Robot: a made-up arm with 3 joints. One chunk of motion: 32 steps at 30 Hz.
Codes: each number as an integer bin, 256 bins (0 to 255) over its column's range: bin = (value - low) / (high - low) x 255, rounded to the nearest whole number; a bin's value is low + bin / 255 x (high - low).
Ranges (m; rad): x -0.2..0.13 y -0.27..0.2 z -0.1..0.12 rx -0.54..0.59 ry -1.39..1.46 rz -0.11..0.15
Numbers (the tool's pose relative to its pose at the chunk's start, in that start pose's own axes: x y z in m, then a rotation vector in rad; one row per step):
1: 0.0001 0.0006 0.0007 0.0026 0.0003 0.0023
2: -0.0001 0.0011 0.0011 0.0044 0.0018 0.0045
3: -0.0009 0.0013 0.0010 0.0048 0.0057 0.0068
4: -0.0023 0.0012 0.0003 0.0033 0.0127 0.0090
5: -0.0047 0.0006 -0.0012 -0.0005 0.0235 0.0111
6: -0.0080 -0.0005 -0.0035 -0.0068 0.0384 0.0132
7: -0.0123 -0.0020 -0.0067 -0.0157 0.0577 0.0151
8: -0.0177 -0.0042 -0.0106 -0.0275 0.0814 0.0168
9: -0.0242 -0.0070 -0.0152 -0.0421 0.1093 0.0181
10: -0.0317 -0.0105 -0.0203 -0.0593 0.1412 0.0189
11: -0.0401 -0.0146 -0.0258 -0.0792 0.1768 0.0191
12: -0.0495 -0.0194 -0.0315 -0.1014 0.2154 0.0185
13: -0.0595 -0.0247 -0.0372 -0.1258 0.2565 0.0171
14: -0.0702 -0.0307 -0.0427 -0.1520 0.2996 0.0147
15: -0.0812 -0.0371 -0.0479 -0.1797 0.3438 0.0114
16: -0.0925 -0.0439 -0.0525 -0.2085 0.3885 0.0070
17: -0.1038 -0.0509 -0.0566 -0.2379 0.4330 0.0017
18: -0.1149 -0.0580 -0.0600 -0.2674 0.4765 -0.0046
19: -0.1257 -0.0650 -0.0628 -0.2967 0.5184 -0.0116
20: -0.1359 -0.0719 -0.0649 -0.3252 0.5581 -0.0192
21: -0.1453 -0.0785 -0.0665 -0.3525 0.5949 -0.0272
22: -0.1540 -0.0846 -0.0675 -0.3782 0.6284 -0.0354
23: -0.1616 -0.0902 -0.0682 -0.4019 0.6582 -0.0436
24: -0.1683 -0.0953 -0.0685 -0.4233 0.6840 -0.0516
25: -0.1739 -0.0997 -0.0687 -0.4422 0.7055 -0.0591
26: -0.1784 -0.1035 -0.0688 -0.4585 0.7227 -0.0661
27: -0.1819 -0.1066 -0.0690 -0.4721 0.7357 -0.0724
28: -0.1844 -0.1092 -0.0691 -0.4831 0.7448 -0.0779
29: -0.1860 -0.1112 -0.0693 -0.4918 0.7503 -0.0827
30: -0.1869 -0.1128 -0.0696 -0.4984 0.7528 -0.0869
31: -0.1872 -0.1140 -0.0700 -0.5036 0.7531 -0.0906
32: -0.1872 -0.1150 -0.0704 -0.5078 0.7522 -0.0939
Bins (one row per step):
1: 155 147 117 122 124 110
2: 154 147 117 123 125 112
3: 154 147 117 123 125 115
4: 153 147 116 123 126 117
5: 151 147 115 122 126 119
6: 148 146 112 120 128 121
7: 145 145 108 118 130 123
8: 141 144 104 116 132 124
9: 136 143 98 112 134 126
10: 130 141 92 108 137 126
11: 124 139 86 104 140 127
12: 116 136 79 99 144 126
13: 109 133 73 93 147 125
14: 100 130 66 88 151 122
15: 92 126 60 81 155 119
16: 83 123 55 75 159 115
17: 74 119 50 68 163 110
18: 66 115 46 62 167 103
19: 57 111 43 55 171 97
20: 50 107 41 48 174 89
21: 42 104 39 42 178 81
22: 36 101 38 37 181 73
23: 30 98 37 31 183 65
24: 24 95 37 26 186 57
25: 20 92 36 22 187 50
26: 17 90 36 18 189 43
27: 14 89 36 15 190 37
28: 12 87 36 13 191 31
29: 11 86 36 11 192 27
30: 10 85 35 9 192 23
31: 10 85 35 8 192 19
32: 10 84 34 7 192 16

